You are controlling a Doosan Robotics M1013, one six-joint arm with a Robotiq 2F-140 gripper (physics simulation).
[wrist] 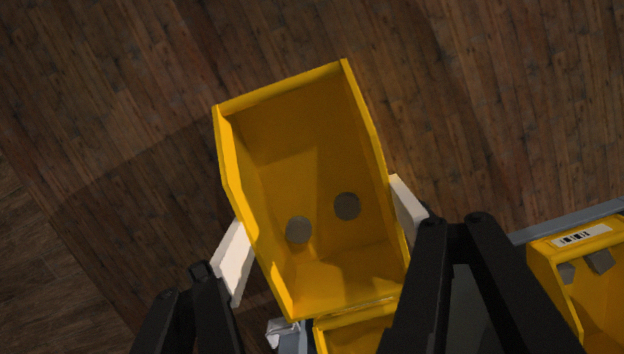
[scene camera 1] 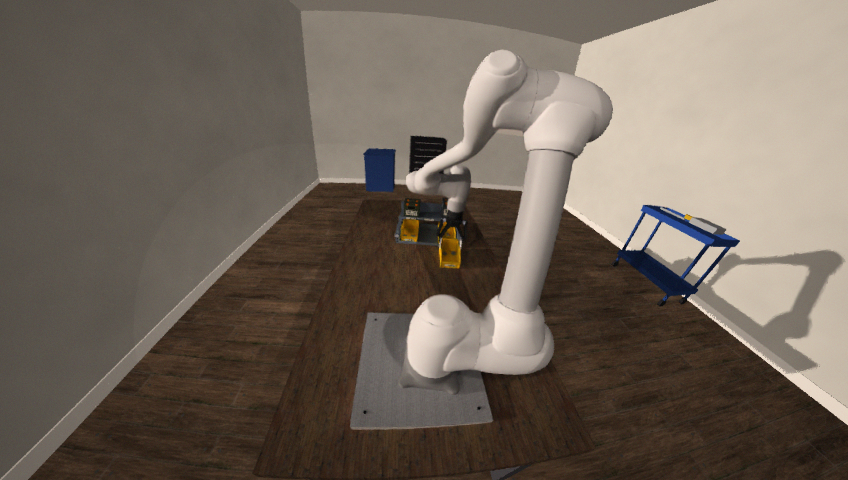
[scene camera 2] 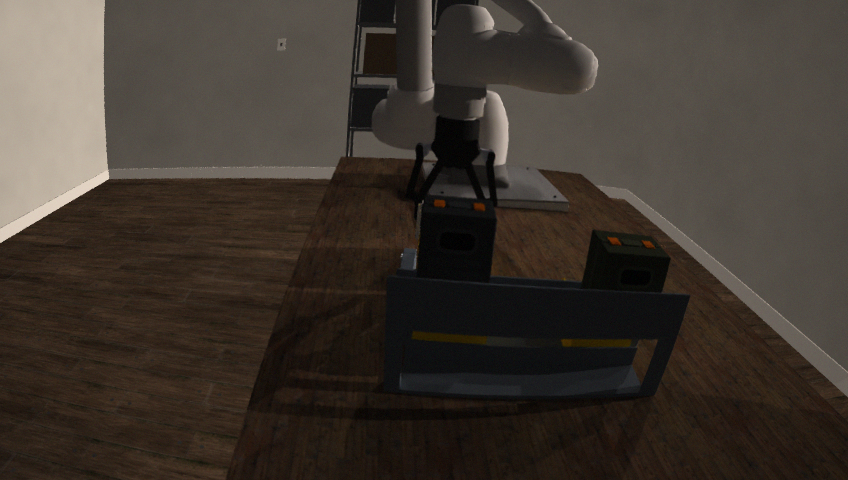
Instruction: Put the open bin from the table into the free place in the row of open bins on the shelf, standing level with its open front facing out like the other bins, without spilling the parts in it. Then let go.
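Places are measured from the arm's base along level axes (x ahead, y left, z up), in millimetres.
Where they show: gripper, fingertip midpoint: [wrist: 318,212] [scene camera 1: 449,248]; arm's base, origin of the base link: [scene camera 1: 430,363] [scene camera 2: 479,177].
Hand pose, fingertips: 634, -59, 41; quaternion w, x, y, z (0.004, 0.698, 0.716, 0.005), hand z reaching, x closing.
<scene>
Things, the pixels of their top centre, and the offset from my fingertips, as dx, dy, dz. "pt": a spot on its surface instead.
- yellow open bin, surface spot: [wrist: 295,145] pt -40, -10, -59
- yellow bin, surface spot: [wrist: 600,310] pt +235, +285, -53
- row bin, surface spot: [wrist: 357,332] pt +174, +0, -53
- dark case, middle of its top: [scene camera 2: 459,204] [scene camera 1: 449,199] +299, +18, +162
- dark green case, middle of its top: [scene camera 2: 631,242] [scene camera 1: 412,200] +291, +249, +137
- grey bracket, surface spot: [wrist: 282,331] pt +93, -54, +7
The yellow open bin [scene camera 1: 450,254] [wrist: 295,145] is in front of the right end of the shelf in scene camera 1; two round grey parts lie inside it. My gripper [scene camera 1: 453,233] [scene camera 2: 454,197] [wrist: 318,212] is shut on this bin, with one pale pad against each long side wall. Whether the bin's base touches the table cannot be told. The grey-blue shelf [scene camera 1: 419,243] [scene camera 2: 535,306] [wrist: 550,227] has a yellow bin [scene camera 1: 409,230] [wrist: 600,310] at its left and another row bin [wrist: 357,332] right behind the held bin, with a gap between these two. My fingers partly hide the gap in the wrist view.
A dark case [scene camera 2: 455,240] and a dark green case [scene camera 1: 411,206] [scene camera 2: 624,261] with orange latches stand on top of the shelf. A grey bracket [wrist: 282,331] sits at the shelf's end beside the row bin. A blue cart [scene camera 1: 723,239] stands far right.
</scene>
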